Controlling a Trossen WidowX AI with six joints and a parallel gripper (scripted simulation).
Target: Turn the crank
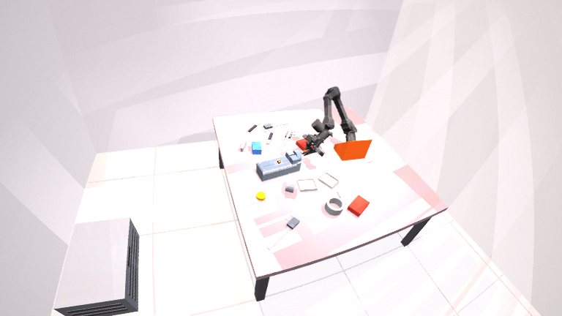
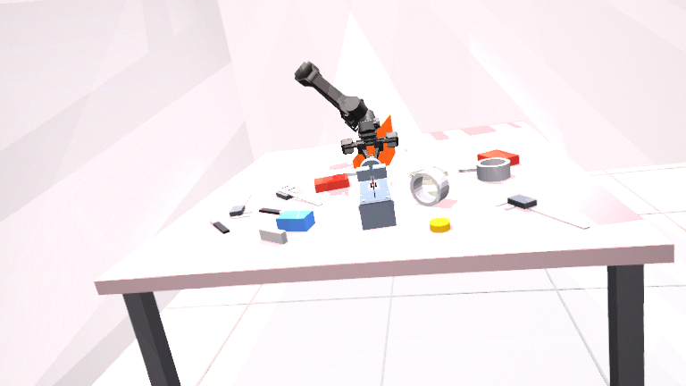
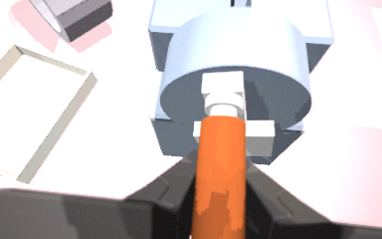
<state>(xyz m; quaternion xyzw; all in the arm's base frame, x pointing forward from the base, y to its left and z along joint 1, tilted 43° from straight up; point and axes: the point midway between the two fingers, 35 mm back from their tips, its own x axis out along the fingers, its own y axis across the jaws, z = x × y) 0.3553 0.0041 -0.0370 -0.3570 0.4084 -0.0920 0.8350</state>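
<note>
Right now the orange handle is 30 mm above my gripper tip and 20 mm behind it. Round my gripper tip: red pointer 160 mm ahead, 20 mm to the left, 10 mm below; yellow disc 320 mm ahead, 190 mm to the left, 80 mm below; blue block 240 mm ahead, 210 mm to the right, 70 mm below.
</note>
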